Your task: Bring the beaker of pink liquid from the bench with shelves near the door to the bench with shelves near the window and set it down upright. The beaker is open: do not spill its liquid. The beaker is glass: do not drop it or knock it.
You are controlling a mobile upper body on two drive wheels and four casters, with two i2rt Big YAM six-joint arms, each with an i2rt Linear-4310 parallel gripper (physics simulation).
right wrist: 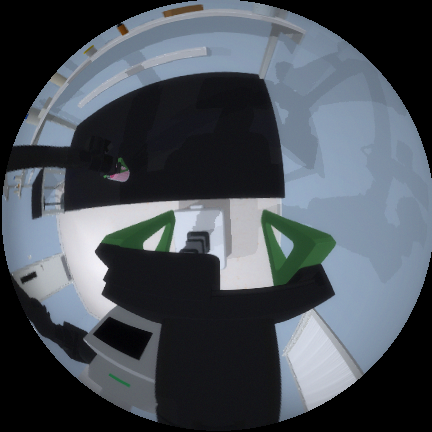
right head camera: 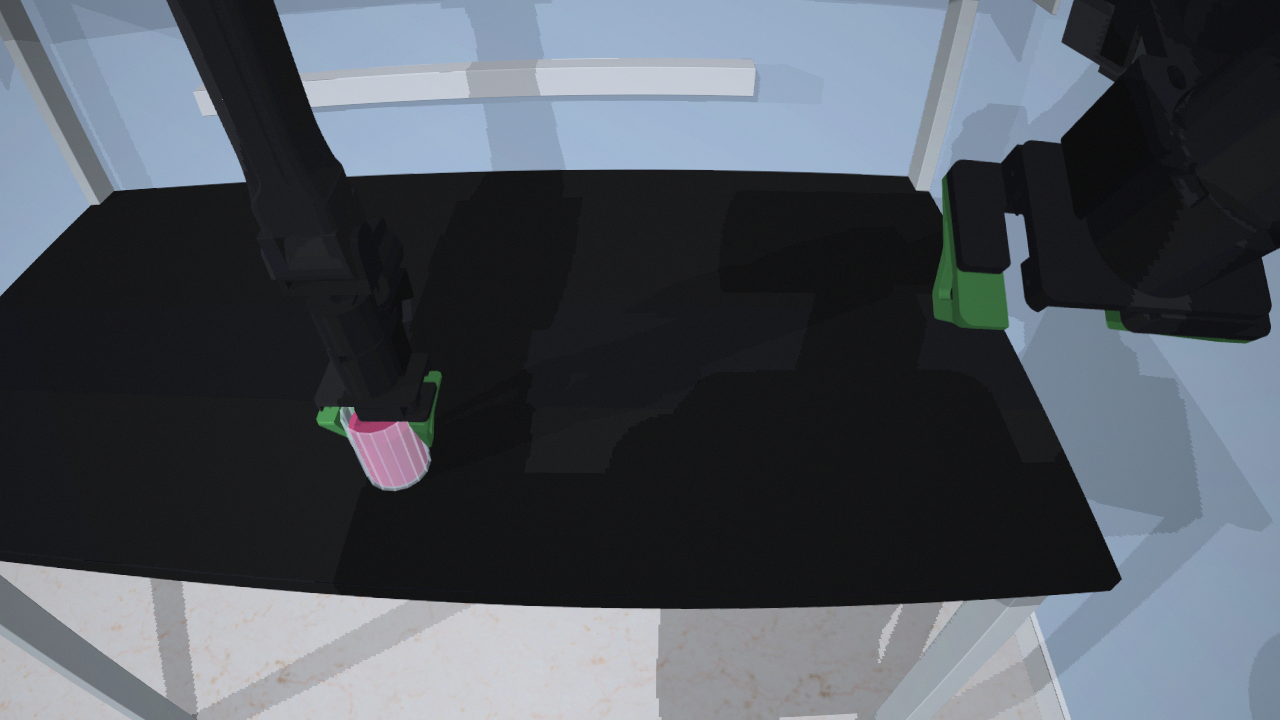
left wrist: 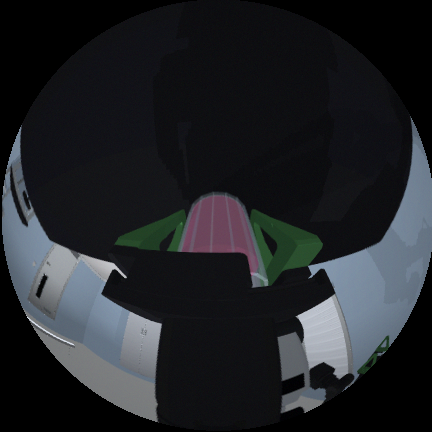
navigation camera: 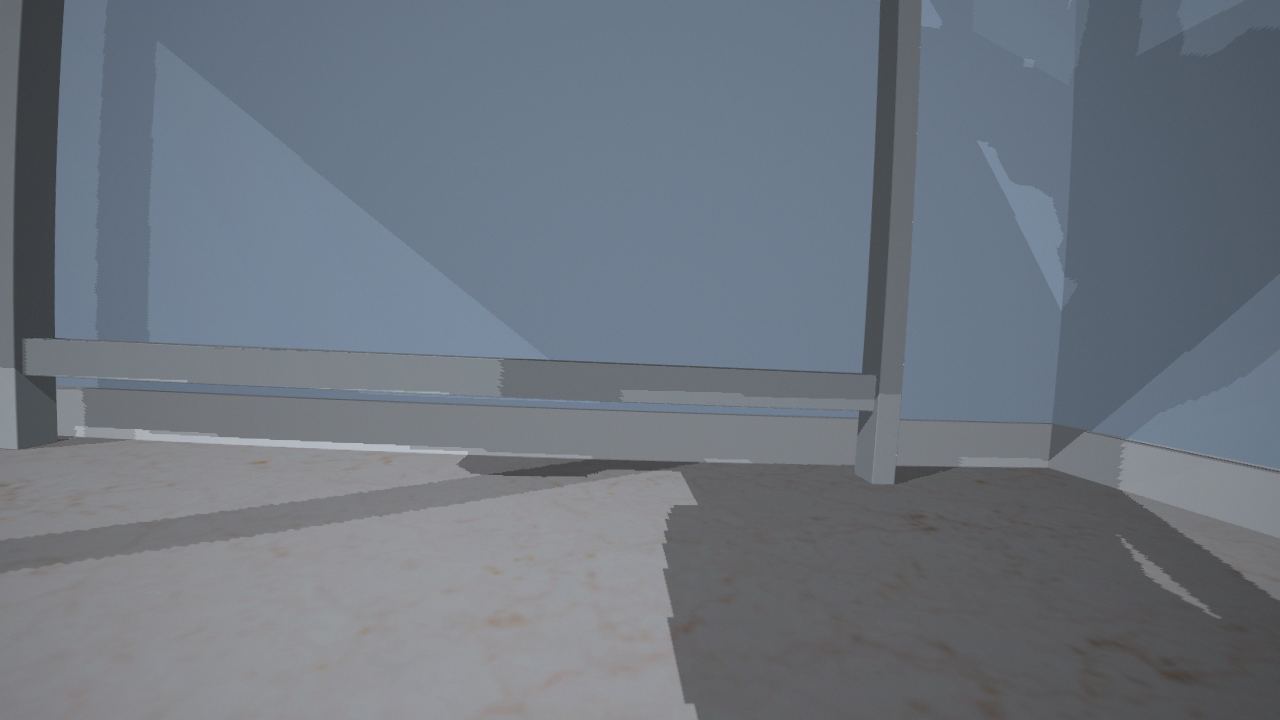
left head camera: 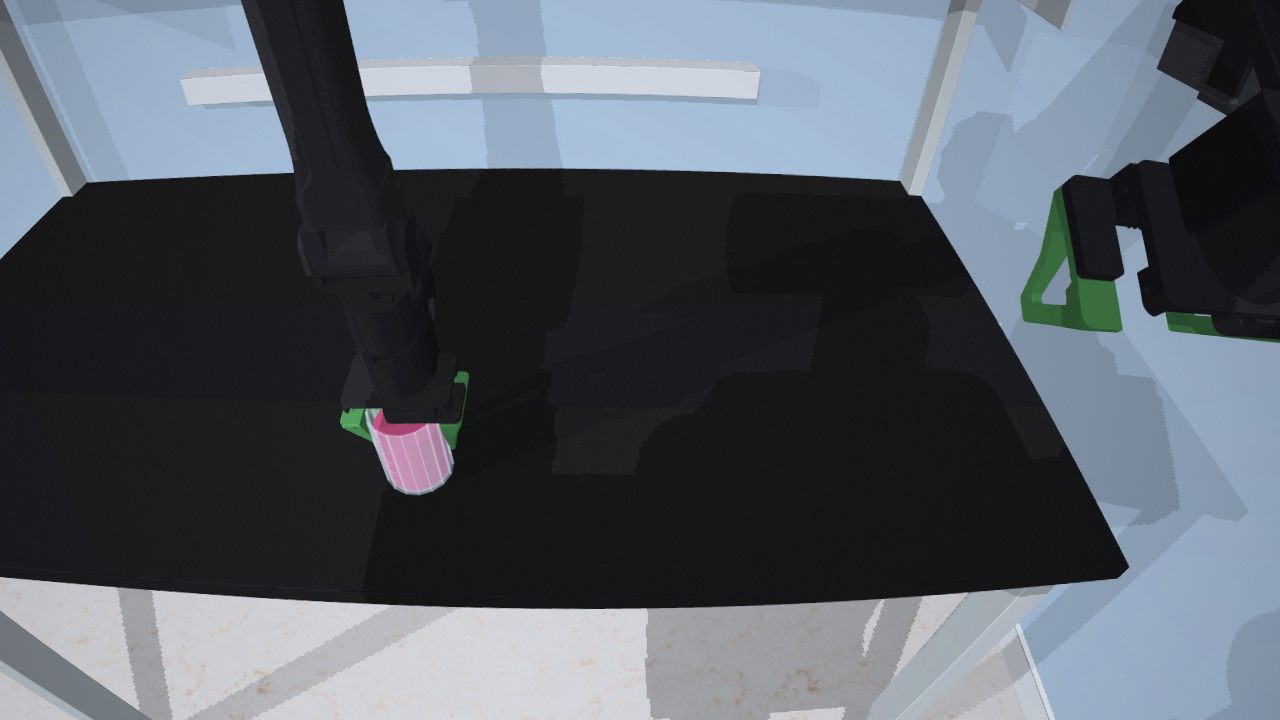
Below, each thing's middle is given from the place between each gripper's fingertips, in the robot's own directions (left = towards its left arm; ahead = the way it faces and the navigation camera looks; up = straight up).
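I see the glass beaker of pink liquid (left head camera: 416,458) 45 cm to the left of my right hand and 18 cm ahead of it, and 32 cm below it. My left hand is 2 cm past the glass beaker of pink liquid and 3 cm below it. Going by its middle, the glass beaker of pink liquid is nearer to my left hand than to my right hand.
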